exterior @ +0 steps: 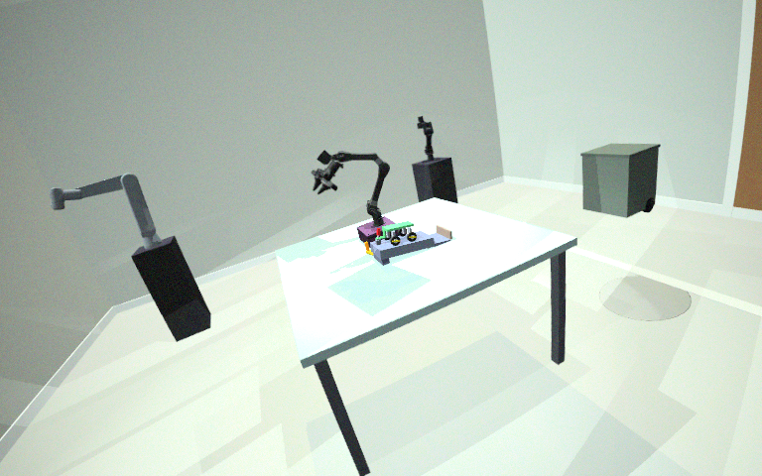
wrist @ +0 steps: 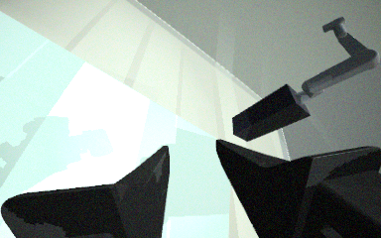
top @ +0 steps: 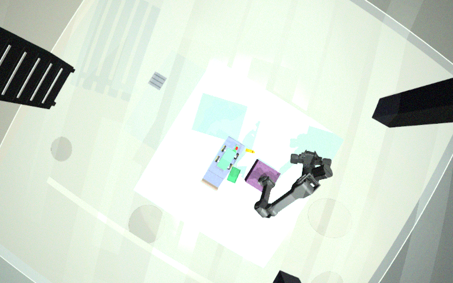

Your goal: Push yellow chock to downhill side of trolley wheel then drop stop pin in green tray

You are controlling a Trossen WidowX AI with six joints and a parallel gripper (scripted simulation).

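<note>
Right now my gripper tip is 36 cm above the yellow chock, 24 cm short of it and 15 cm to the right of it. Also, from my gripper tip: trolley (39 cm ahead, 27 cm to the left, 27 cm below); then red-headed stop pin (36 cm ahead, 25 cm below, 17 cm to the left); then ramp (39 cm ahead, 33 cm below, 27 cm to the left).
</note>
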